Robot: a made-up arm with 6 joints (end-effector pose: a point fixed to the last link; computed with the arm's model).
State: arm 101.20 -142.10 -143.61 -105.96 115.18 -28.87
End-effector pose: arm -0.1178 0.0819 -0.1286 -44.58 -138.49 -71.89
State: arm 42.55 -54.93 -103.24 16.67 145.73 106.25
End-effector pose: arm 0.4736 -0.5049 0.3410 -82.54 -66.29 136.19
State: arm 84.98 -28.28 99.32 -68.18 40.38 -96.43
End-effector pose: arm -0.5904 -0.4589 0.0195 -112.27 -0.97 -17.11
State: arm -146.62 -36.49 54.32 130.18 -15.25 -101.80
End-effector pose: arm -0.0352 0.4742 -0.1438 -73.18 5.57 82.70
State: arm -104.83 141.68 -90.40 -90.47 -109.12 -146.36
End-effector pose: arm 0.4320 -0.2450 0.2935 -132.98 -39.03 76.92
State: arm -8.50 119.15 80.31 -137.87 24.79 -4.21
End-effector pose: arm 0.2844 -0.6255 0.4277 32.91 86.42 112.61
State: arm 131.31 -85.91 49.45 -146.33 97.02 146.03
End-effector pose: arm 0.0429 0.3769 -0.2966 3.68 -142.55 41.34
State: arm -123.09 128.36 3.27 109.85 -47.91 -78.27
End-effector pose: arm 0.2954 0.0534 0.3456 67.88 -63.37 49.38
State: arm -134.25 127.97 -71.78 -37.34 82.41 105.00
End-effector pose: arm 0.6706 0.1403 -0.1677 1.47 -125.13 -5.34
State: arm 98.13 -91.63 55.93 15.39 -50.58 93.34
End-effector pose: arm -0.7270 -0.5815 -0.4742 -57.97 -47.22 50.94
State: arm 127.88 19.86 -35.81 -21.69 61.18 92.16
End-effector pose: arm -0.3017 0.3013 0.6699 -8.75 88.66 -53.26
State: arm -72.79 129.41 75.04 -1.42 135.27 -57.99
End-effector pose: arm 0.5869 -0.2440 0.1670 -41.29 134.35 -44.72
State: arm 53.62 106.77 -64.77 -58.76 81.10 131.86
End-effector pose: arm -0.5832 -0.1804 -0.1190 -136.17 -10.35 -97.65
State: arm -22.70 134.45 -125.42 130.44 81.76 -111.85
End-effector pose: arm 0.2090 -0.2588 -0.0648 -42.26 -58.15 61.29
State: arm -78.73 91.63 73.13 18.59 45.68 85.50
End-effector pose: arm 0.4970 -0.7086 0.3727 21.28 22.63 92.46
